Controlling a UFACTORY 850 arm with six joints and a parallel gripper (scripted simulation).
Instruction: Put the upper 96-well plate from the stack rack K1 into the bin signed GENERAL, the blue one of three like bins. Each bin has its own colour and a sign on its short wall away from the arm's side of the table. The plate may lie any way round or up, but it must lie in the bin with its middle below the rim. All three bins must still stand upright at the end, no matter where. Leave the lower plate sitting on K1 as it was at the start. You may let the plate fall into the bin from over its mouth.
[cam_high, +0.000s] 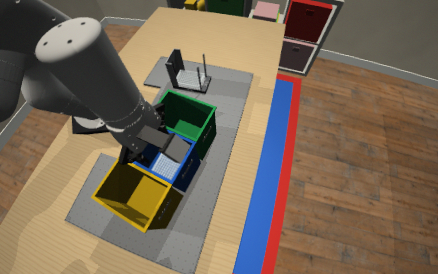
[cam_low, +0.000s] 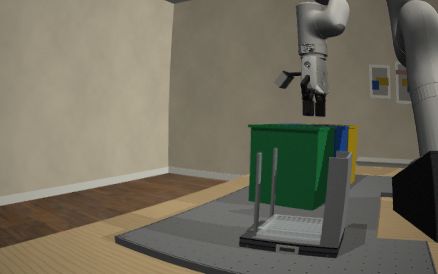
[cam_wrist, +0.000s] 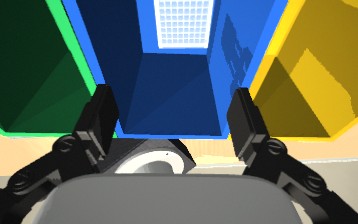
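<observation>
The blue bin lies 120 mm below my hand. Also, from my hand: yellow bin 130 mm to the right, 120 mm below, 20 mm behind; green bin 130 mm to the left, 120 mm below, 20 mm ahead.
</observation>
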